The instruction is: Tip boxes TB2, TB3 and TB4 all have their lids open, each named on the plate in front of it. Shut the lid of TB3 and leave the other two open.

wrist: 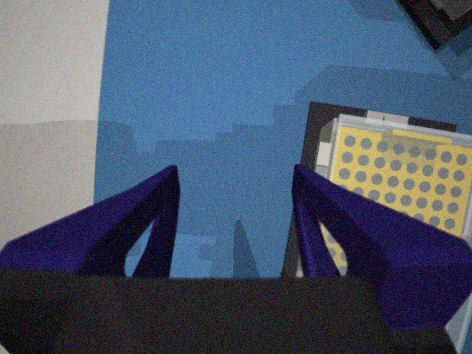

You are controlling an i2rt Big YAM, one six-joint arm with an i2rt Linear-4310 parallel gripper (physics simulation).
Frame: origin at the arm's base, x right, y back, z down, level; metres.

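Seen in the pictures: gripper, fingertip midpoint: (pixel 235 177).
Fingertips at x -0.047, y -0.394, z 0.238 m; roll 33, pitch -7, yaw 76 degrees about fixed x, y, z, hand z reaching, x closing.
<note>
Offsets run from my fingertips to a thing's top centre. "spot": to the spot under its first point. Level surfaces: height alone.
A tip box @[dx -0.015, dy +0.098, dz +0.027 m] (pixel 404 174) with a yellow, grey-dotted top inside clear walls shows at the right of the wrist view. It sits in a dark frame @[spot: dx +0.037, dy +0.035, dz +0.096 m] (pixel 313 131), slightly turned, and the right finger covers part of it. No readable name plate shows, so I cannot tell which box it is, and I cannot tell how its lid stands. My gripper (pixel 235 177) is partly open with nothing between its dark blue fingers. Its fingertips are over the blue mat, to the left of the box.
The corner of another dark-edged object @[spot: dx +0.120, dy +0.106, dz +0.096 m] (pixel 437 40) shows at the top right. The blue mat @[dz +0.104 m] (pixel 200 65) ends at a pale surface @[dz +0.107 m] (pixel 50 60) on the left. Stepped shadows lie across the mat and the pale surface.
</note>
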